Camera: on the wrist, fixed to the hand. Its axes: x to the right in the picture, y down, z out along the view.
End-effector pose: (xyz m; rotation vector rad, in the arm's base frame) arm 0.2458 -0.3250 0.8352 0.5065 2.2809 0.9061
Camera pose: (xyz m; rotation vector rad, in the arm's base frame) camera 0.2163 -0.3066 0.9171 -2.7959 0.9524 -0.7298
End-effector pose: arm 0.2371 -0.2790 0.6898 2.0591 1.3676 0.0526
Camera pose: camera 0.2694 -0.2680 0.7720 1.3547 -2.4766 0.1846
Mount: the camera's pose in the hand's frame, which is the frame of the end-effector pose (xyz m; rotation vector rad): -0.0018 0.0677 -0.0577 0.0562 1.0009 -2.9197
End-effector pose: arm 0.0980 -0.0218 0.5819 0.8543 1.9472 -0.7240
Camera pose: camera 0.1245 0.0614 0.5992 1.5027 -1.1508 0.7671
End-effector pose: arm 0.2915 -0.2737 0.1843 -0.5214 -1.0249 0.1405
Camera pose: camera 0.3478 -0.2355 0.1270 1.2130 0.0717 -2.3463
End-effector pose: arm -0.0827 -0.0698 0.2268 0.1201 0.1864 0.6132
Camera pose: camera -0.1341 -0.0126 0.1820 -0.4433 0.9942 -2.3328
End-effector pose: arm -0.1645 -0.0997 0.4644 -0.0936 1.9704 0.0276
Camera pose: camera -0.2221 -0.0358 0.4870 2.1378 -0.4490 1.5008
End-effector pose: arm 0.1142 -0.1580 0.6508 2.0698 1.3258 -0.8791
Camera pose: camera 0.1898 -0.1433 0.6953 0.8135 -1.9968 0.0439
